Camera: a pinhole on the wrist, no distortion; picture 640 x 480 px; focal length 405.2 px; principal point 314.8 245.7 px. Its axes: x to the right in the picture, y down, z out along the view. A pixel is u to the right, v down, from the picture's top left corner.
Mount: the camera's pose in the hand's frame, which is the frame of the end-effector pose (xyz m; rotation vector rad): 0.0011 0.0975 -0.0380 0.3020 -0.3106 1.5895
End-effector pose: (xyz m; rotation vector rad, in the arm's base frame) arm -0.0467 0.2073 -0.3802 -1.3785 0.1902 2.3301
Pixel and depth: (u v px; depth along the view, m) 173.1 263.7 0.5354
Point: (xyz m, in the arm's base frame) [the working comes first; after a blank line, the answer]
In the camera's frame: -0.1872 0.0238 0.5354

-0.2331 0.5806 -0.1492
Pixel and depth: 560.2 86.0 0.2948
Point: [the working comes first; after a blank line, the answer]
In the camera's frame: 0.1785 -0.1162 0.2948

-0.4031 0.1981 -0.3392
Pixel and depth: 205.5 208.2 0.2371
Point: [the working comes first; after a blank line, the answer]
In the camera's frame: -0.0640 -0.0219 0.2371

-0.1628 0.3117 -0.3195
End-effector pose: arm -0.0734 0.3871 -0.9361 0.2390 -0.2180 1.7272
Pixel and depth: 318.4 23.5 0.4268
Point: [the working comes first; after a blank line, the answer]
In the camera's frame: 0.0038 -0.2340 0.4268

-0.0478 0.5182 -0.5224
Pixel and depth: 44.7 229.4 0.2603
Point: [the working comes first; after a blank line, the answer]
In the camera's frame: -0.1735 -0.0105 0.2603

0.0873 0.3940 -0.7971
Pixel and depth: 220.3 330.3 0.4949
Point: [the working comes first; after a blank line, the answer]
In the camera's frame: -0.1154 0.1033 0.4949

0.1538 0.2252 -0.6009
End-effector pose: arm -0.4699 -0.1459 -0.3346 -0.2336 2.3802 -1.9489
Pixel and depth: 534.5 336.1 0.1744
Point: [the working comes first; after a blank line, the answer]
In the camera's frame: 0.0946 0.0389 0.1744

-0.4167 -0.2711 -0.4835
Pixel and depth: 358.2 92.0 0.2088
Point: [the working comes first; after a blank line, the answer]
In the camera's frame: 0.0224 -0.0792 0.2088

-0.5292 -0.3098 -0.4048
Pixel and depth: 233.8 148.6 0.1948
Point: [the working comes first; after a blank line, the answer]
In the camera's frame: -0.0389 -0.0467 0.1948

-0.5004 -0.2798 -0.3475
